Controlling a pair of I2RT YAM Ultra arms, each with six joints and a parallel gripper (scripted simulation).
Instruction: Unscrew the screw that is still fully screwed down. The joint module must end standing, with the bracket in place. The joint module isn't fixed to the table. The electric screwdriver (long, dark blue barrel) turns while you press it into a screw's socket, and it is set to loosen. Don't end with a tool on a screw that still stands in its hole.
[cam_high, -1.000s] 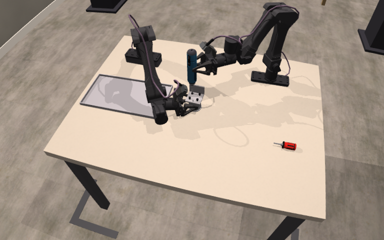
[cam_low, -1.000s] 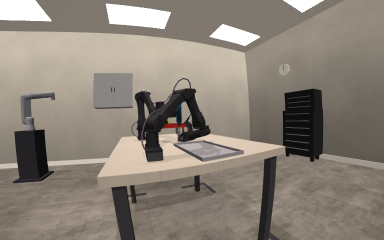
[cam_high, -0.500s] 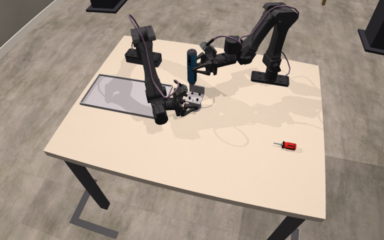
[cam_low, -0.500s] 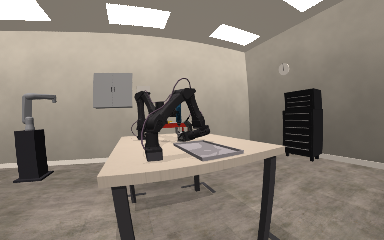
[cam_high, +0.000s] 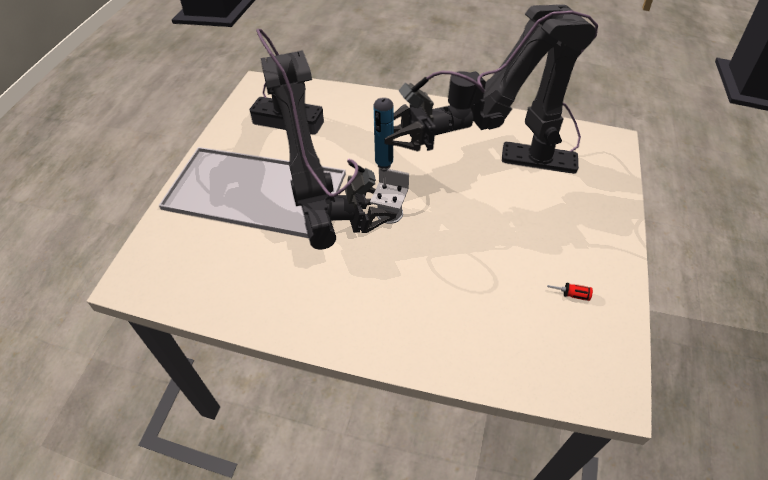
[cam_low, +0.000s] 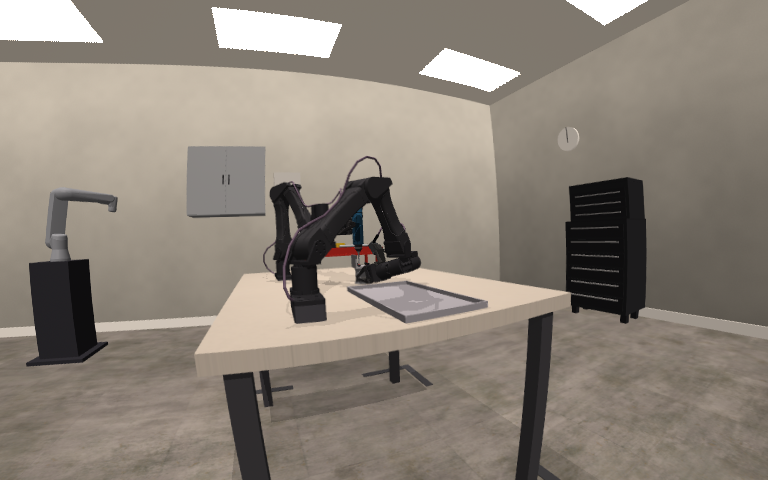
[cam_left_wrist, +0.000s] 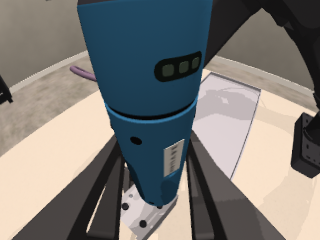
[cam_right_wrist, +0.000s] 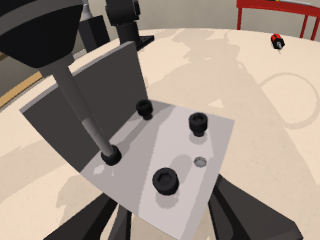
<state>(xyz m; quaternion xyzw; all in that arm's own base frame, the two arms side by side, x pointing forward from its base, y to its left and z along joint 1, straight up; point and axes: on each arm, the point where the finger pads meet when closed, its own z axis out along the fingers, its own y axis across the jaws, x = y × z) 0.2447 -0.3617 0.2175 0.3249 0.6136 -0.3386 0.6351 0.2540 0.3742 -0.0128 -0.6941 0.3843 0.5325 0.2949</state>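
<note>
Right now the grey L-shaped bracket is 5 cm above my right hand. The rest, counted from my right hand: shallow grey tray 35 cm to the right, 2 cm below; then small red-handled screwdriver 43 cm to the left, 14 cm ahead, 1 cm below.
</note>
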